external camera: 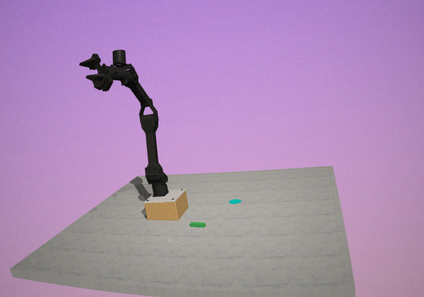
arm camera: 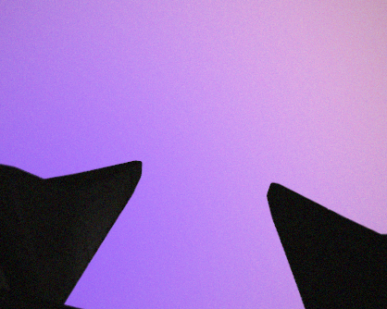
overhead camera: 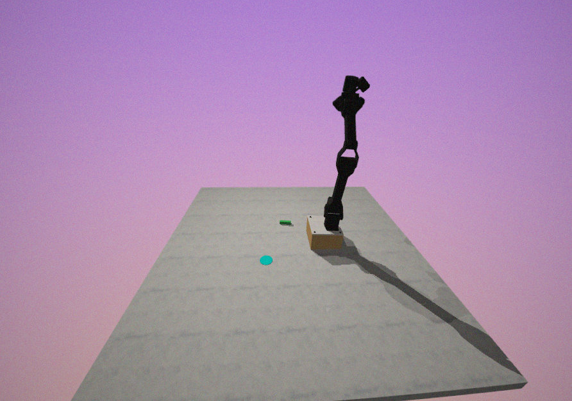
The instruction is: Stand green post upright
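Right now my gripper tip is 720 mm above the green post, 350 mm short of it and 150 mm to the right of it. Round my gripper tip: cyan circle (730 mm below, 450 mm ahead, 440 mm to the left).
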